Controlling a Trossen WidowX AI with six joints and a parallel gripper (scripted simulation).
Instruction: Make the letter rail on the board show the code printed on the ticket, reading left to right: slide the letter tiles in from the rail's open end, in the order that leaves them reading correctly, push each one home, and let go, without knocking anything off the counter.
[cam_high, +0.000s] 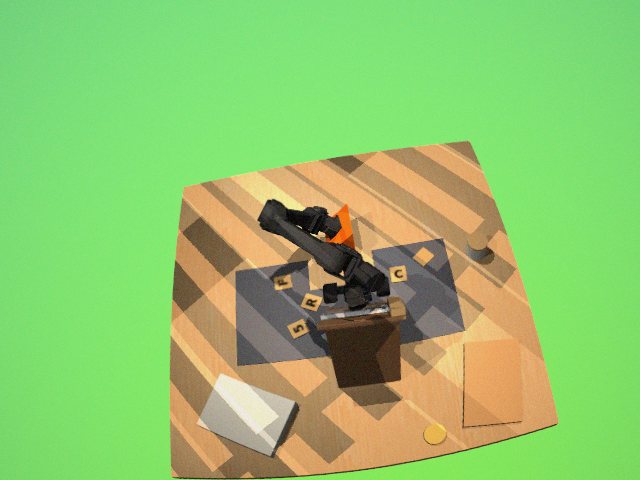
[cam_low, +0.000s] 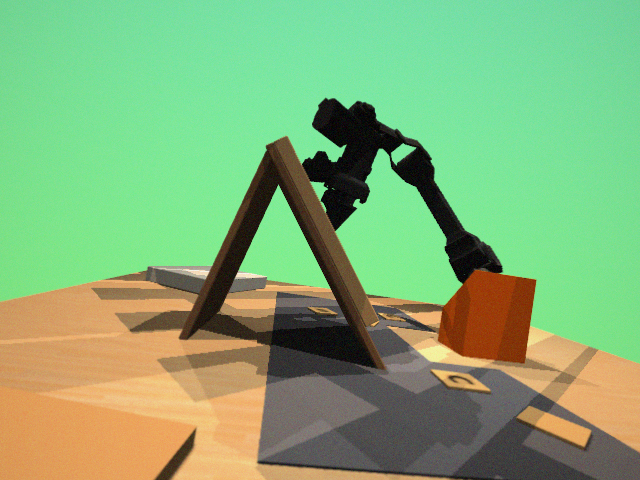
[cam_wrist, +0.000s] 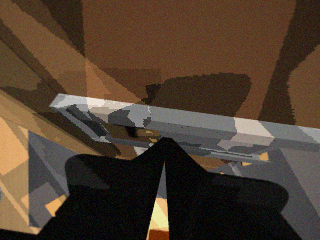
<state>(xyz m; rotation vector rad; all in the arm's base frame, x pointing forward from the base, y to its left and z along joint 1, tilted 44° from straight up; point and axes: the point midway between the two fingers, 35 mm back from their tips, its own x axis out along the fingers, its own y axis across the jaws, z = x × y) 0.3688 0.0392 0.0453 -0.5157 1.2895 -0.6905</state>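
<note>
Now: gripper tip 9 cm above the white ticket, 4 cm past it and 1 cm to the right of it. Also, from my gripper tip: dark mat: 17 cm below, 17 cm behind, 2 cm to the right; flat tan slab: 36 cm to the left, 33 cm ahead, 17 cm below.
</note>
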